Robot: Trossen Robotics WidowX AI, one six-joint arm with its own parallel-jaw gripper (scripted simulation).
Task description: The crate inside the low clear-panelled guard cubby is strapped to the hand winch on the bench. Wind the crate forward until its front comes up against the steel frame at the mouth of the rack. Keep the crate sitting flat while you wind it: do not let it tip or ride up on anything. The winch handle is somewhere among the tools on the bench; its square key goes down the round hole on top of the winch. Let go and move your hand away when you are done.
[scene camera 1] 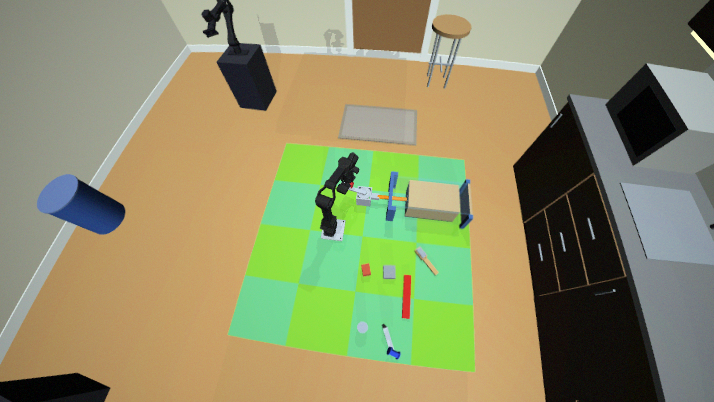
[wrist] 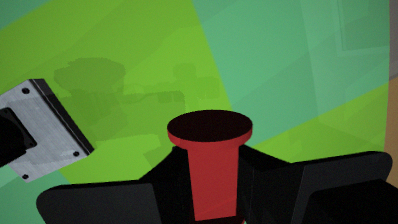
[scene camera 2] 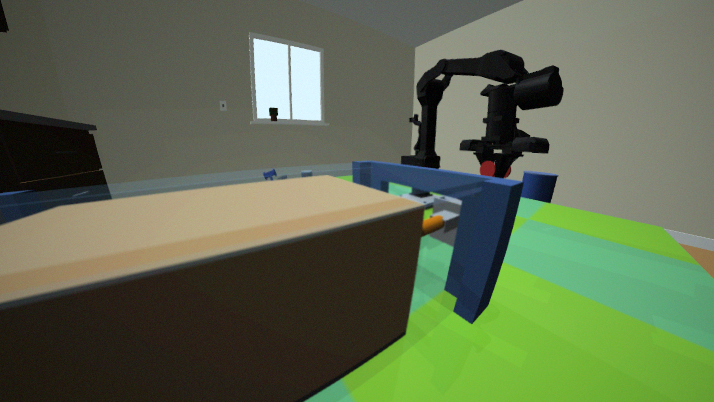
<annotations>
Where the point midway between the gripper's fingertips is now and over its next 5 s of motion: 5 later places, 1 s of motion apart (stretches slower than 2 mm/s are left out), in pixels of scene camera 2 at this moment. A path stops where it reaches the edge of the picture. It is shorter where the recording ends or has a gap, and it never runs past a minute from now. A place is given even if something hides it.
My gripper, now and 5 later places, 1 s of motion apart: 493, 183; 474, 180; 458, 178; 445, 178; 433, 178; 424, 179
</annotations>
